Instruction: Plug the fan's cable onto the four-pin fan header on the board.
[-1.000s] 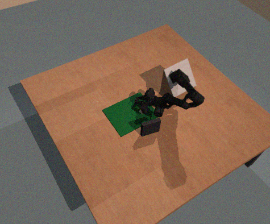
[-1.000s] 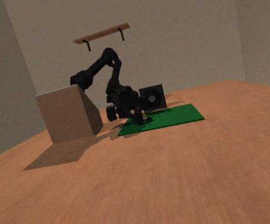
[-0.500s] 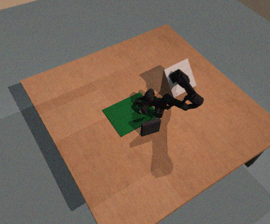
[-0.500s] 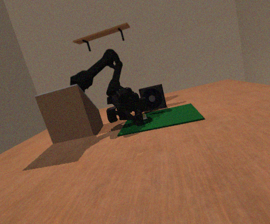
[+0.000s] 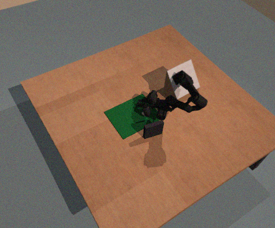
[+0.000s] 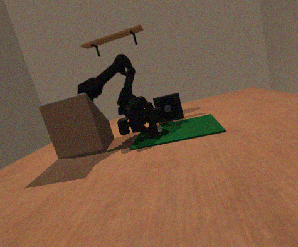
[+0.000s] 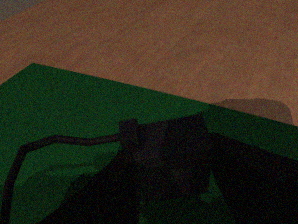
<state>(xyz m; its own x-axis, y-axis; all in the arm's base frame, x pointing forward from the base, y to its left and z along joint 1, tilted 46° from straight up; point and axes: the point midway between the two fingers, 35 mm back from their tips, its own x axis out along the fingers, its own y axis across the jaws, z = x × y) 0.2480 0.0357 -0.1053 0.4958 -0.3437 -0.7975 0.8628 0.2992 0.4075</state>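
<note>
Now: gripper tip 10 mm above the black plug. Round my gripper tip: green board (80 mm ahead, 40 mm to the left, 50 mm below); then dark square fan (70 mm ahead, 220 mm to the left, 30 mm above).
</note>
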